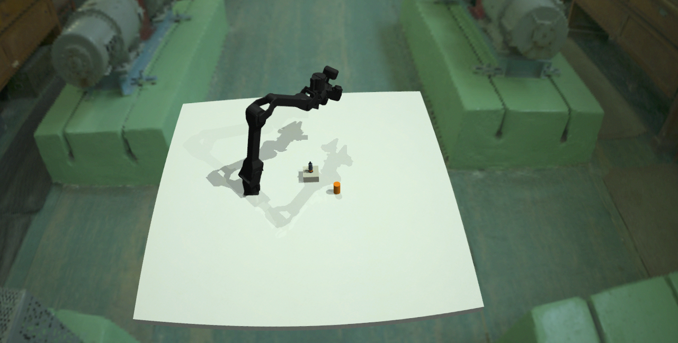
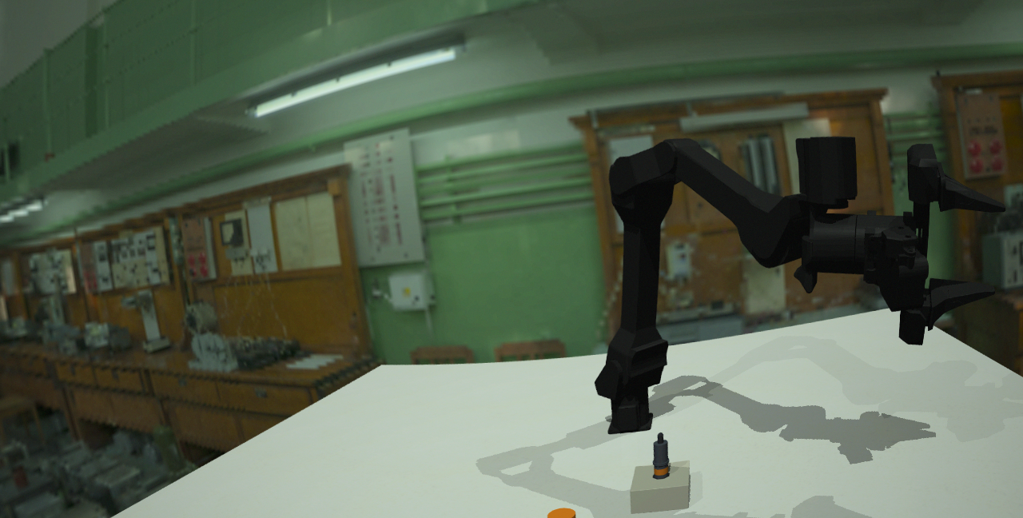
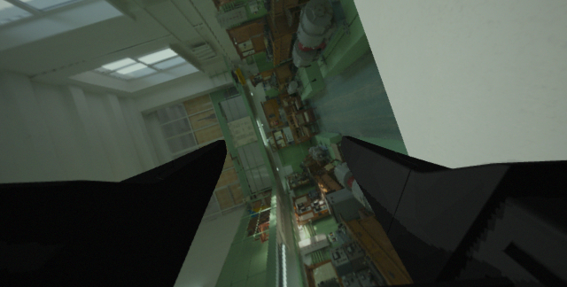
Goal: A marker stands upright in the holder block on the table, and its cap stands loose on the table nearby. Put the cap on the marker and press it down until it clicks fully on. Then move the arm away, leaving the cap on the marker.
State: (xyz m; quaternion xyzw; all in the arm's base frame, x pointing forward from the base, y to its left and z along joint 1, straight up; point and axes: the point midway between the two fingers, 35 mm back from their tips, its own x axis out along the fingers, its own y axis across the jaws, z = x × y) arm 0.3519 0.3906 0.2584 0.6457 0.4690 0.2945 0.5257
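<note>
My gripper tip is now 10 mm past the orange cap, 450 mm to the left of it and 230 mm above it. The rest, counted from my gripper tip: holder block: 110 mm behind, 360 mm to the right, 240 mm below.
</note>
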